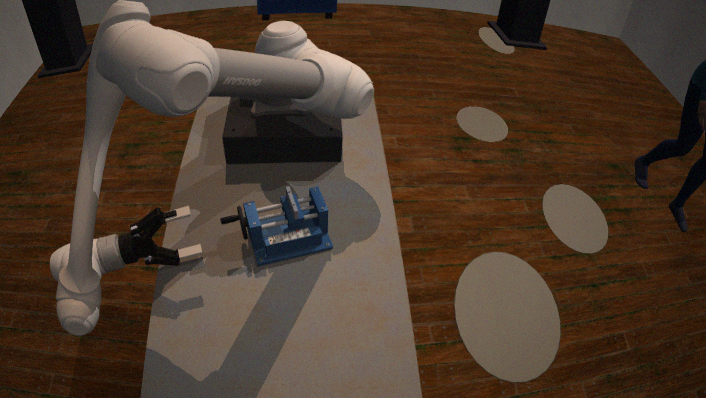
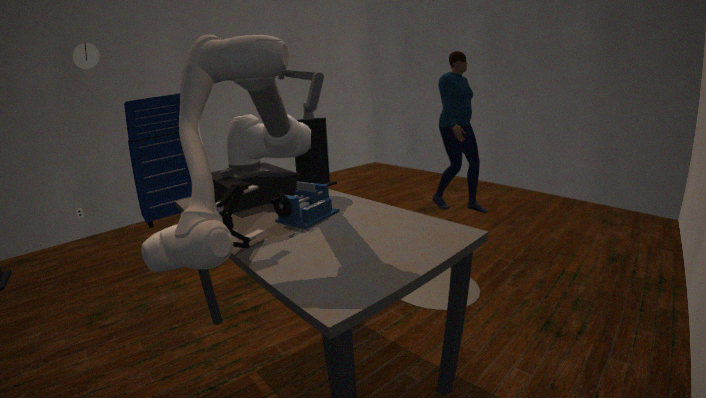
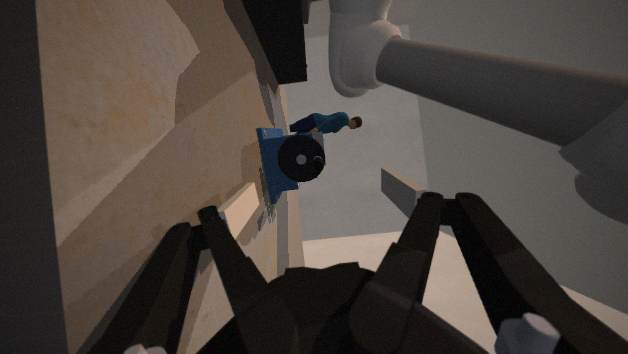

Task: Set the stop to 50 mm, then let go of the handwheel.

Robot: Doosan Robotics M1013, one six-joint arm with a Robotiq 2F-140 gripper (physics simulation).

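Places are measured from the arm's base along level axes (x ahead, y down, z left), in millimetres.
Pixels of known places: gripper, between the fingertips: [image 1: 195, 230] [image 2: 258, 209] [image 3: 318, 186]; arm's base, origin of its link: [image 2: 245, 173].
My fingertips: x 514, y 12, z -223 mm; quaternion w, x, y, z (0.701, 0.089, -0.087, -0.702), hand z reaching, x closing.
For each thing: its middle in the pictures, then the offset to it from my fingertips. "pt": a spot on its surface instead. Level surfaces: height alone.
- crank handle, middle of its body: [image 3: 318, 163] [image 1: 230, 219] dx -28, dy -3, dz +89 mm
- stop, middle of its body: [image 1: 292, 208] [image 2: 307, 191] dx -62, dy +11, dz +247 mm
- scale, a spot on its surface: [image 1: 289, 236] pt dx -3, dy +45, dz +234 mm
- table, height of its surface: dy +101 mm
The blue stop device [image 1: 296, 246] [image 2: 312, 216] [image 3: 271, 165] stands on the table. Its black handwheel [image 1: 243, 223] [image 2: 282, 206] [image 3: 291, 169] is on the side facing my gripper, and the crank handle [image 1: 230, 219] [image 3: 318, 161] sticks out from the wheel. The stop [image 1: 293, 204] [image 2: 306, 187], a grey-faced upright plate, sits on the rods, nearer the far end block than the wheel end. The scale [image 1: 289, 236] is too small to read. My gripper [image 1: 195, 232] [image 2: 257, 210] [image 3: 318, 186] is open and empty, pointing at the handwheel and apart from it, with a gap between fingertips and handle.
The table [image 1: 340, 345] [image 2: 425, 227] carries the device and the arm's dark base block [image 1: 282, 149] [image 2: 270, 182], which is behind the device. The arm's forearm arches high above the table's left side. A person [image 2: 456, 120] [image 3: 330, 122] is beyond the table.
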